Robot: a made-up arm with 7 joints.
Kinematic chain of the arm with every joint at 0, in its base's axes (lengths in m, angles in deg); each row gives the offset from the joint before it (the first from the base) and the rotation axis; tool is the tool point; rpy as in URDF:
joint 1: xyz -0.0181 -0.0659 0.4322 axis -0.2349 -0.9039 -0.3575
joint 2: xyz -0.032 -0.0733 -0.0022 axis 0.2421 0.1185 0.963
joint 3: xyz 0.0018 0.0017 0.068 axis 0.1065 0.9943 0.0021
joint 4: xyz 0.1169 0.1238 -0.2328 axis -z
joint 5: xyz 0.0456 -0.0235 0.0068 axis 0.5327 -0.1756 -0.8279
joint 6: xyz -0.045 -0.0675 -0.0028 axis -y
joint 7: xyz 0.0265 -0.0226 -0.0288 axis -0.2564 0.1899 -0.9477
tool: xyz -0.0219 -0.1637 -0.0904 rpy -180 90 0
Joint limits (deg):
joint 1: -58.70..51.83
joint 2: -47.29..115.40
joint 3: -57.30..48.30
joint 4: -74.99..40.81
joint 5: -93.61..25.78
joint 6: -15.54..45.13
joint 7: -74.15..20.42
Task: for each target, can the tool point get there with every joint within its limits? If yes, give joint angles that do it. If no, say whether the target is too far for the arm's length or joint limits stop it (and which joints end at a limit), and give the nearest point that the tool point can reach.
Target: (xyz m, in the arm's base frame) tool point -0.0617 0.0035 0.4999
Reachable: no: joint limits stop it (at a limit: joint 1, joint 2, joint 4, joint 5, joint 6, joint 7) | nearest point -0.1006 0.1077 0.4724 | short by 0.115 m
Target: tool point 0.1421 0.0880 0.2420
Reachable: yes | joints 13.77 81.47 3.49 22.30 -42.22 34.05 -15.51
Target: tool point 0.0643 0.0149 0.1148
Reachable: yes | joints 24.97 99.00 -7.42 30.31 3.83 -10.34 -46.25
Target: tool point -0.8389 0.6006 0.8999
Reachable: no: too far | nearest point -0.4435 0.2420 0.6578 | short by 0.586 m
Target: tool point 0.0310 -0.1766 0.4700
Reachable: no: joint limits stop it (at a limit: joint 1, joint 4, joint 6, joint 7) | nearest point 0.1217 -0.2282 0.4795 | short by 0.105 m
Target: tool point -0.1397 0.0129 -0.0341
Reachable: yes | joints 34.53 85.68 39.15 -50.53 -30.11 -3.05 -60.33
